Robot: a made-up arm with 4 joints.
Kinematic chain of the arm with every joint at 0, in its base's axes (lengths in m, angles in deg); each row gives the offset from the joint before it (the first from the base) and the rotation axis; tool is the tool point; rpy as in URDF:
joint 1: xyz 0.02 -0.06 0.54 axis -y
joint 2: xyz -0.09 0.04 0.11 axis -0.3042 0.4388 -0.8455
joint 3: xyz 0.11 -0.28 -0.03 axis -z
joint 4: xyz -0.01 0 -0.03 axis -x
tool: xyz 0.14 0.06 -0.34 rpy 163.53 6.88 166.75
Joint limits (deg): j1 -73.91..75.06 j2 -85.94..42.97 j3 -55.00..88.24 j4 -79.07..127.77
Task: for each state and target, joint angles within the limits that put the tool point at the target. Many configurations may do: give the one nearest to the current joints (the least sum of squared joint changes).
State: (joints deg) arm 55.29 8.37 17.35 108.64
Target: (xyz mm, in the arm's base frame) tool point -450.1 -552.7 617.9
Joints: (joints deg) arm 36.59 40.60 28.98 123.05
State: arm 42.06 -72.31 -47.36 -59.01
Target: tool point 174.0 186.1 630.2
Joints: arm 72.47 -53.42 -19.52 -25.88
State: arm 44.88 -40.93 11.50 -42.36
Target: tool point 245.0 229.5 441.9
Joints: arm -3.72 -57.98 3.98 -21.02
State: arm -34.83 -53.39 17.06 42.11
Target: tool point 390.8 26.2 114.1
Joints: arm -50.08 -72.52 5.45 64.46
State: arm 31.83 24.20 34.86 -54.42
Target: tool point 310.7 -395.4 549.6
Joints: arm 28.79 13.75 66.47 -51.68
